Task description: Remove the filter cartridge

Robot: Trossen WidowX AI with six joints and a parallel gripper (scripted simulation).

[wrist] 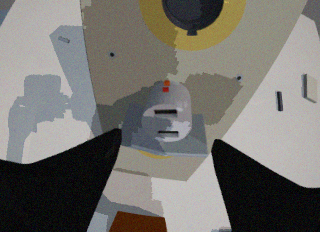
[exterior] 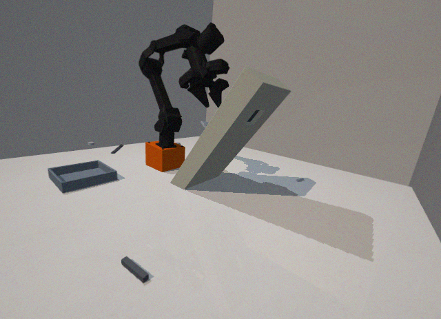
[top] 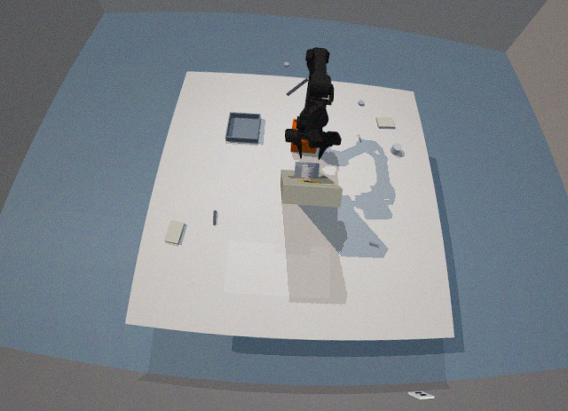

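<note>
My gripper tip is now 40 mm above the round filter cartridge and 20 mm short of it. The rest, counted from my gripper tip: tray 320 mm to the right, 270 mm behind, 260 mm below.
</note>
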